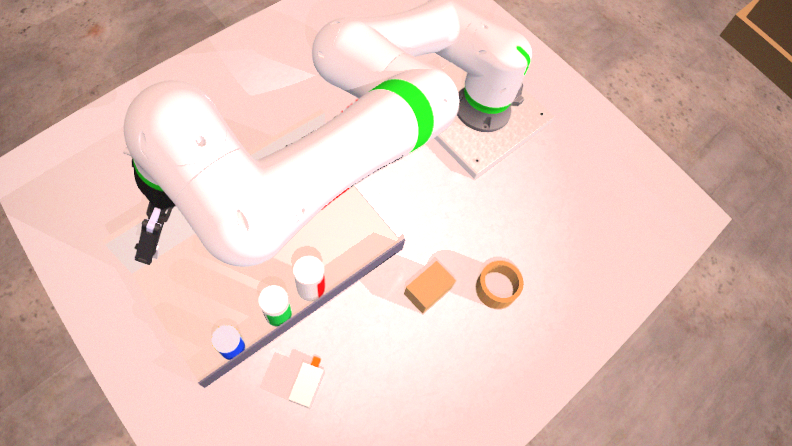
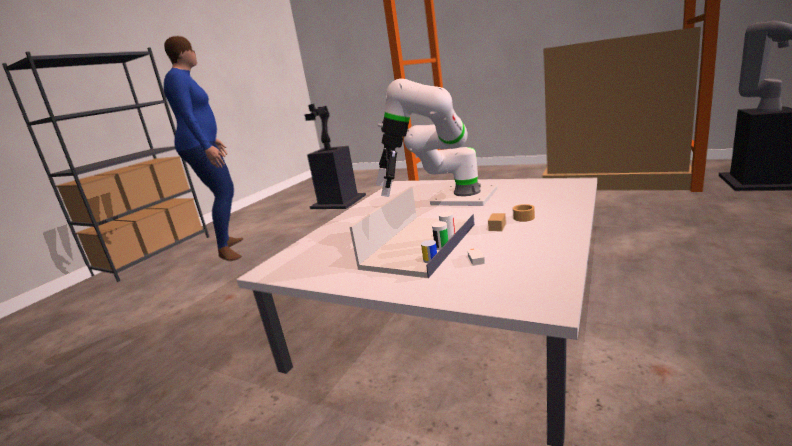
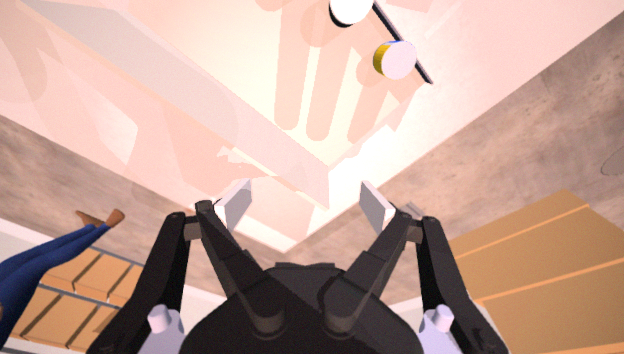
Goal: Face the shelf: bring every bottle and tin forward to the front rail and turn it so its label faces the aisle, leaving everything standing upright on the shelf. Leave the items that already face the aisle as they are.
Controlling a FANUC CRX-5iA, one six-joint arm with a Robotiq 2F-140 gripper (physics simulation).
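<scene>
The shelf has a dark front rail. Three items stand upright close behind the rail. The one with a red patch is nearest the arm's base; its red patch is toward the rail. The one with a green patch stands in the middle, green toward the rail and black behind. The short tin is at the far end, blue toward the rail and yellow behind. My gripper is open and empty, high above the shelf's back side, away from all three.
An orange-brown block and a ring lie on the table in front of the rail. A small white item with an orange end lies there too. The shelf's back panel stands upright. A person stands beyond the table.
</scene>
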